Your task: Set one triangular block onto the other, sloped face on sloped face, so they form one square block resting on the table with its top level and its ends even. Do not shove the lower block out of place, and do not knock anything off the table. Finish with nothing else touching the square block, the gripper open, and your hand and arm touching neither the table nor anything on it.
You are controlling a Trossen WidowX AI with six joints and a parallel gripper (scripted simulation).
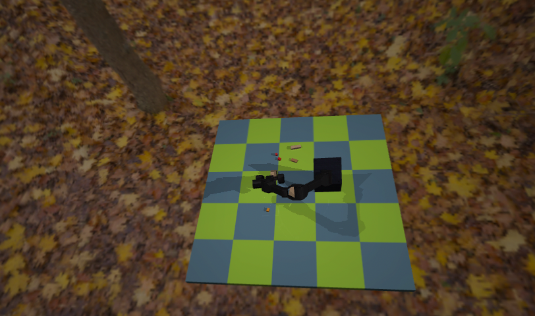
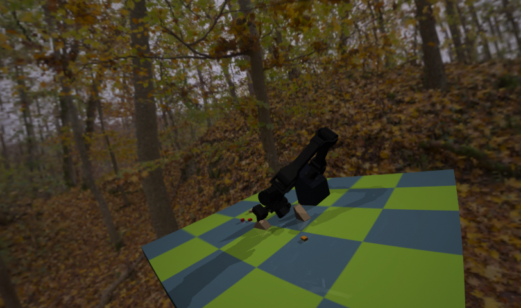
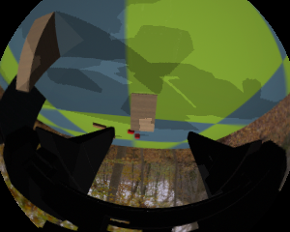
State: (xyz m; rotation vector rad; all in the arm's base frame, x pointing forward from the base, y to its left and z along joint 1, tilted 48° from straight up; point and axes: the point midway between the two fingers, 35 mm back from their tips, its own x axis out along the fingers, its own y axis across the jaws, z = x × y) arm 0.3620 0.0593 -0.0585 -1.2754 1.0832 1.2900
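My gripper tip is now 10 mm past the triangular block, 50 mm to the left of it and 40 mm above it. Round my gripper tip: small orange cube (220 mm to the left, 60 mm below).
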